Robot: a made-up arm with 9 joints.
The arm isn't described. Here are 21 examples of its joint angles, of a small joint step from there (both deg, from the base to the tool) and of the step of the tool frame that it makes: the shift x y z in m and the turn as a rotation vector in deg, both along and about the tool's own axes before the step.
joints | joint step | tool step
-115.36 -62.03 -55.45 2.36 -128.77 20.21 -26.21 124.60 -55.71 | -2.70 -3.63 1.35 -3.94 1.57 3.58 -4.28 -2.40 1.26 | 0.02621 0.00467 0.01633 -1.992 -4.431 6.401
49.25 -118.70 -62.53 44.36 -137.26 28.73 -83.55 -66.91 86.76 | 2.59 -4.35 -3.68 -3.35 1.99 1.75 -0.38 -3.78 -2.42 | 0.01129 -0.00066 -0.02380 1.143 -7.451 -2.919
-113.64 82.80 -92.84 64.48 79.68 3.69 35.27 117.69 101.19 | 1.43 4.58 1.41 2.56 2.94 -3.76 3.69 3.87 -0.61 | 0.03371 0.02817 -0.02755 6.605 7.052 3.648
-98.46 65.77 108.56 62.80 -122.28 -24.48 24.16 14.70 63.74 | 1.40 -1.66 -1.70 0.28 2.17 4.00 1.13 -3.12 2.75 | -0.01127 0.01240 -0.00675 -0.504 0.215 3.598
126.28 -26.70 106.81 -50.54 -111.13 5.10 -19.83 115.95 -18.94 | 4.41 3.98 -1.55 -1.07 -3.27 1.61 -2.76 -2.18 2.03 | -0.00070 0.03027 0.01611 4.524 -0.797 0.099
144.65 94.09 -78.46 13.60 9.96 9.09 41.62 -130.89 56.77 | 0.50 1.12 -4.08 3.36 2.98 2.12 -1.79 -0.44 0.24 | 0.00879 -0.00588 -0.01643 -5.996 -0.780 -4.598
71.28 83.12 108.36 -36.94 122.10 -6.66 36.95 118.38 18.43 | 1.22 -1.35 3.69 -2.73 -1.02 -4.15 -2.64 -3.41 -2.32 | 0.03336 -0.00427 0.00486 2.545 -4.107 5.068
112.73 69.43 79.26 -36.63 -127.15 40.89 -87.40 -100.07 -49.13 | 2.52 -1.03 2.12 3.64 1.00 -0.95 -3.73 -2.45 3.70 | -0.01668 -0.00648 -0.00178 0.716 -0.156 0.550
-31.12 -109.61 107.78 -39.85 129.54 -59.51 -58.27 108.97 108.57 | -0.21 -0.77 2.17 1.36 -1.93 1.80 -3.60 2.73 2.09 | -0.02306 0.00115 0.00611 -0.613 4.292 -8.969
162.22 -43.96 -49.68 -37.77 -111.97 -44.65 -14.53 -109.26 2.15 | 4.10 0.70 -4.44 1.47 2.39 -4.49 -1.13 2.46 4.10 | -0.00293 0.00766 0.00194 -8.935 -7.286 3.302
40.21 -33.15 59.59 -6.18 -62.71 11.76 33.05 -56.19 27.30 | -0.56 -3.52 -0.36 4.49 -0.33 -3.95 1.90 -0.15 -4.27 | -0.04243 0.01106 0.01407 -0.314 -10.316 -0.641
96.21 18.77 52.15 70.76 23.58 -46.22 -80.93 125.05 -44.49 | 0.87 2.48 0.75 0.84 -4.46 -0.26 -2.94 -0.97 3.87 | 0.00186 -0.02079 0.01129 -2.975 3.379 6.482
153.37 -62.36 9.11 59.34 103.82 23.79 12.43 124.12 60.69 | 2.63 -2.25 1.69 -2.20 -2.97 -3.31 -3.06 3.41 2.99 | 0.01398 -0.00367 0.01276 -3.673 2.362 0.522
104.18 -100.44 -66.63 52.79 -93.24 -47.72 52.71 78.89 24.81 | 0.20 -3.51 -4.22 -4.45 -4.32 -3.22 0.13 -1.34 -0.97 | 0.00021 -0.01471 -0.02686 6.298 -1.486 -3.027
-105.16 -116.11 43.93 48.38 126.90 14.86 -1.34 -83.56 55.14 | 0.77 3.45 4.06 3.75 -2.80 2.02 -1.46 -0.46 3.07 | -0.01874 0.03488 -0.00424 -1.347 5.674 7.268
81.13 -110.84 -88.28 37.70 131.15 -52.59 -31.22 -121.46 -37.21 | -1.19 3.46 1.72 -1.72 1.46 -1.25 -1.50 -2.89 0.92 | 0.02861 -0.02050 -0.02219 -2.298 -5.817 -2.433
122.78 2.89 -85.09 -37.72 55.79 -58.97 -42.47 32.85 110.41 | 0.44 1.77 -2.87 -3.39 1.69 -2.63 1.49 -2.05 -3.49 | 0.00546 -0.04984 -0.03753 6.281 -8.738 6.939
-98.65 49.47 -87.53 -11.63 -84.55 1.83 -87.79 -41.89 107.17 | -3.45 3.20 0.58 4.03 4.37 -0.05 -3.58 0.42 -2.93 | 0.02128 -0.02665 -0.00380 3.501 -3.210 2.842
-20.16 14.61 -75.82 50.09 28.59 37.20 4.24 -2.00 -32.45 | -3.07 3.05 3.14 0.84 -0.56 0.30 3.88 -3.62 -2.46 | -0.02794 -0.01944 0.03447 4.944 -10.234 -3.757
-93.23 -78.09 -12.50 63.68 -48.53 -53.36 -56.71 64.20 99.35 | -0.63 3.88 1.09 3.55 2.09 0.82 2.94 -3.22 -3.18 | -0.00881 0.00707 -0.00185 2.984 -1.569 3.043
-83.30 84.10 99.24 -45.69 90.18 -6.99 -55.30 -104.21 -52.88 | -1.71 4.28 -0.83 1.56 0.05 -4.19 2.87 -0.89 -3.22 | -0.01584 -0.00095 0.05165 6.995 -8.144 -1.244
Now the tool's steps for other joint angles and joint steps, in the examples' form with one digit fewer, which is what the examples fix.
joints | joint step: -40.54 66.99 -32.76 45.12 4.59 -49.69 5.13 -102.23 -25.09 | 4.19 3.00 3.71 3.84 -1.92 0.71 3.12 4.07 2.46
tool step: -0.0560 0.0479 -0.0216 1.76 11.15 6.92
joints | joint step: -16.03 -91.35 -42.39 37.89 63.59 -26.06 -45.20 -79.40 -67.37 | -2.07 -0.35 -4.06 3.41 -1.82 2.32 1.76 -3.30 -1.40
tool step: -0.0376 0.0152 0.0053 1.98 0.39 2.10
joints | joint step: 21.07 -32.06 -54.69 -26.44 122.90 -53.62 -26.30 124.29 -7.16 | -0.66 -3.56 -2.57 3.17 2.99 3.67 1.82 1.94 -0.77
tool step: -0.0360 0.0123 0.0277 -4.62 4.76 -4.87
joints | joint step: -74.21 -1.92 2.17 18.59 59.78 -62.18 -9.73 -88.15 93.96 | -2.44 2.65 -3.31 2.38 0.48 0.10 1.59 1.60 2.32
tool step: -0.0156 0.0253 -0.0015 -4.84 2.37 -0.25
